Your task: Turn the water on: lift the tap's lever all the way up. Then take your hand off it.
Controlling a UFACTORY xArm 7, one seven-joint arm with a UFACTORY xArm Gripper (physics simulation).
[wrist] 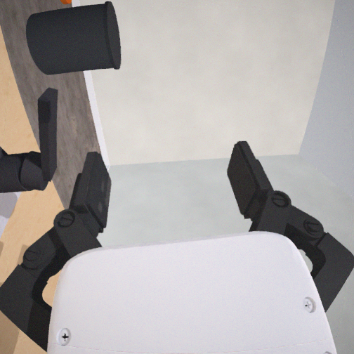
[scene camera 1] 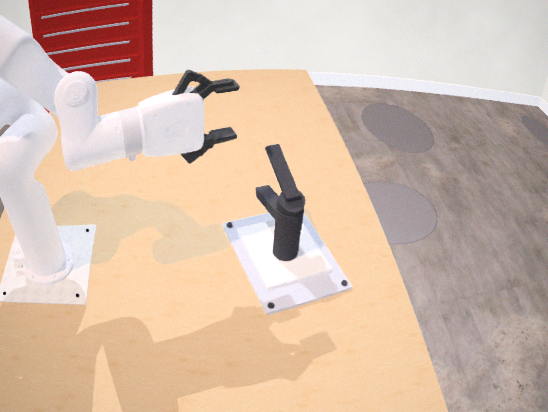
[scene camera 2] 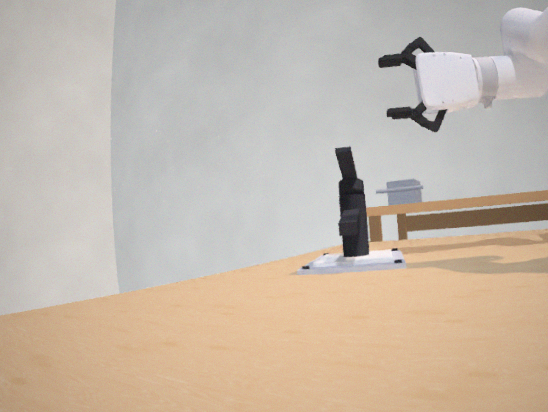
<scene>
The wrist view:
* gripper: 168, 160
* black lever: 37, 169
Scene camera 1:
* gripper: 235, 108
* black lever: 291, 201
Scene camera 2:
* gripper: 382, 87
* black lever: 350, 184
</scene>
